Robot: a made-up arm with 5 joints.
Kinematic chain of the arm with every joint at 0, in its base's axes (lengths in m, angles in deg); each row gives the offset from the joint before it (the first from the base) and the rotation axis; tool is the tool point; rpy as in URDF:
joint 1: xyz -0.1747 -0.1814 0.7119 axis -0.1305 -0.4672 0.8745
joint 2: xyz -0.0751 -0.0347 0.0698 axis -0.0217 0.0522 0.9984
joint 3: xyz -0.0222 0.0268 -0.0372 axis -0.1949 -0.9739 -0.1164
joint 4: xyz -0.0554 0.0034 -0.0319 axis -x
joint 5: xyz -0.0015 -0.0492 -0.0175 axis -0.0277 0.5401 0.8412
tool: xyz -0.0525 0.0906 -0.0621 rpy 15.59 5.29 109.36
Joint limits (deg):
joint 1: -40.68..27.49
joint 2: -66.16..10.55
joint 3: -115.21..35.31
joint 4: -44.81..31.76
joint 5: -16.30..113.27
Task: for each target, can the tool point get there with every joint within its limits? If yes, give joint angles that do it. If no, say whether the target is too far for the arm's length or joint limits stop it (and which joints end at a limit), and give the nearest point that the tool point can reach.
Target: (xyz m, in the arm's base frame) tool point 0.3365 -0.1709 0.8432
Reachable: no: too far | nearest point -0.0978 -0.1094 0.8205 | short by 0.439 m
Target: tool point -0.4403 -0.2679 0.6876
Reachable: yes | joints 19.77 -1.00 -24.24 -1.90 33.90
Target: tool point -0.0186 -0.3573 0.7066
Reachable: no: joint limits stop it (at a limit: joint 1, joint 2, joint 3, joint 5) | nearest point -0.1373 -0.3053 0.8195 | short by 0.172 m
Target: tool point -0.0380 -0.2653 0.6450
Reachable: no: joint limits stop it (at a limit: joint 1, joint 2, joint 3, joint 5) | nearest point -0.1607 -0.1859 0.6032 | short by 0.152 m
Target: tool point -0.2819 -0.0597 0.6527
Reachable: yes | joints 13.78 -59.96 -11.39 -8.01 7.09
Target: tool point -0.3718 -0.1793 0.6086
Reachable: yes | joints 13.42 -3.00 2.58 -3.56 2.69
